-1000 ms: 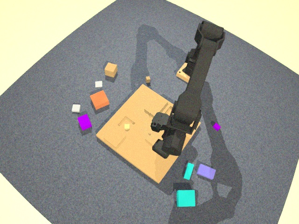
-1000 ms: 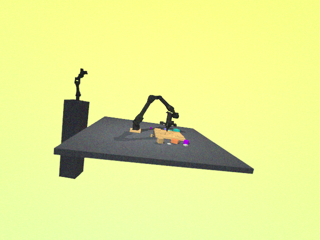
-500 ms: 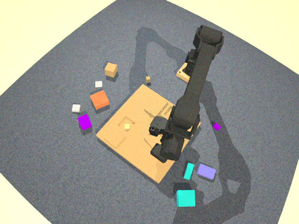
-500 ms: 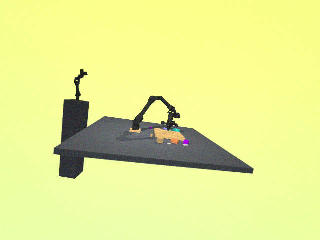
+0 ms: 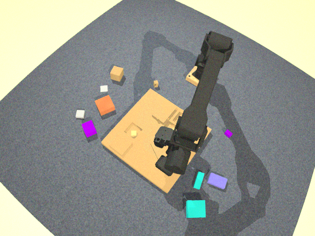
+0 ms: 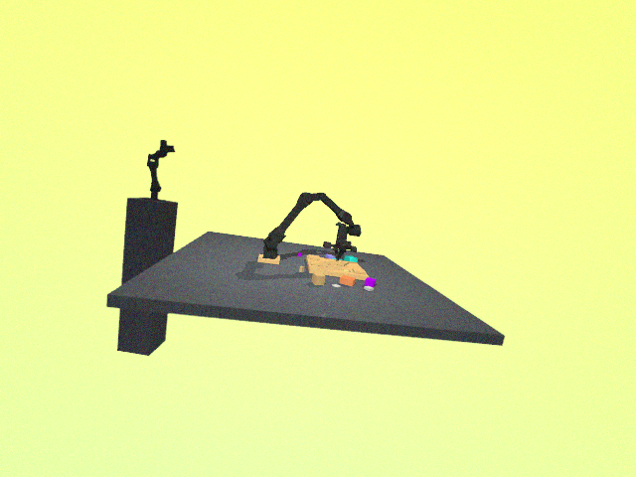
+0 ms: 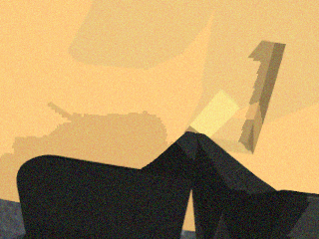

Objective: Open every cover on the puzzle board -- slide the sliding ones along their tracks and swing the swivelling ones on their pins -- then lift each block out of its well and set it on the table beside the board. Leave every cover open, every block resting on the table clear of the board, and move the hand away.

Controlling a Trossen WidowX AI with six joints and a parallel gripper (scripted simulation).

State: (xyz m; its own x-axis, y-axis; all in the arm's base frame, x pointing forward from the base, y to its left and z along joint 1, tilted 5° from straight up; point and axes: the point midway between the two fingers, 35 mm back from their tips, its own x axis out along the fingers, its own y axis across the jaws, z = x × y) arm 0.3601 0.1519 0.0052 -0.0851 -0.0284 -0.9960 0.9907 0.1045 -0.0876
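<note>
The cyan bar lies 12 cm to the left of my gripper tip, 2 cm below it and 1 cm ahead of it. Round my gripper tip: cyan cube: 18 cm to the left, 9 cm ahead, 1 cm below; then lilac block: 18 cm to the left, 4 cm behind, 1 cm below; then magenta cube: 22 cm behind, 10 cm to the left, 1 cm below.
</note>
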